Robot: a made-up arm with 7 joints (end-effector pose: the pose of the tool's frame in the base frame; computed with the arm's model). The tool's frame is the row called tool. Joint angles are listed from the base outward.
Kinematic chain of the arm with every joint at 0, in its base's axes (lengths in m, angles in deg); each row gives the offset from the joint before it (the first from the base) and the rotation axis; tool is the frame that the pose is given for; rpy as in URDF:
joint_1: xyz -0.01 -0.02 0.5 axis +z
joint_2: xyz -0.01 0 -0.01 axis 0 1 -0.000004
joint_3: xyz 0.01 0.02 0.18 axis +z
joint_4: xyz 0.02 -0.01 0 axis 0 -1 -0.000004
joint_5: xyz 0.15 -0.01 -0.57 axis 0 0.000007 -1
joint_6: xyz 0.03 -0.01 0.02 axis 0 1 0.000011
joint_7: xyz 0.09 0.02 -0.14 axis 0 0.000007 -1
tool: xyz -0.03 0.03 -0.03 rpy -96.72 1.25 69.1
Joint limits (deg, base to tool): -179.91..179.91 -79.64..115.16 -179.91..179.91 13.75..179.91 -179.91..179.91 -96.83..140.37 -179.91..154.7
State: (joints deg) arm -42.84 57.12 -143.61 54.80 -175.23 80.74 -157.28
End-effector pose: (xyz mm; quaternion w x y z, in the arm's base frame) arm -525.2 -108.3 983.9 0.4868 0.6937 -0.2785 -0.4519
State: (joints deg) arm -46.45 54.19 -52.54 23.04 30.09 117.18 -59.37
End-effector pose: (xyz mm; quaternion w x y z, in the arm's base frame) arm -199.3 -29.1 161.1 0.9262 0.0642 0.0165 -0.3713
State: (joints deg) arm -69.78 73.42 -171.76 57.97 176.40 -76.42 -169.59
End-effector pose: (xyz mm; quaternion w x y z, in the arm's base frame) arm -120.4 202.9 810.2 0.1193 0.0419 -0.9598 0.2505
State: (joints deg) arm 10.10 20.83 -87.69 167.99 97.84 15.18 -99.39
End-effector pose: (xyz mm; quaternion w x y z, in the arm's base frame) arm 260.7 -10.6 1368.5 0.6070 0.6938 0.3875 -0.0007
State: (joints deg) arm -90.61 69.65 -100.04 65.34 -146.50 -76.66 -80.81
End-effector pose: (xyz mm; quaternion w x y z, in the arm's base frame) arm -500.3 39.1 443.3 0.3677 -0.2466 -0.8235 0.3549
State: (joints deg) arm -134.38 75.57 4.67 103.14 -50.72 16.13 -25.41
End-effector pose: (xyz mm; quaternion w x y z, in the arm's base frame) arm -390.0 -545.1 -65.3 0.6171 -0.7657 0.0579 0.1720
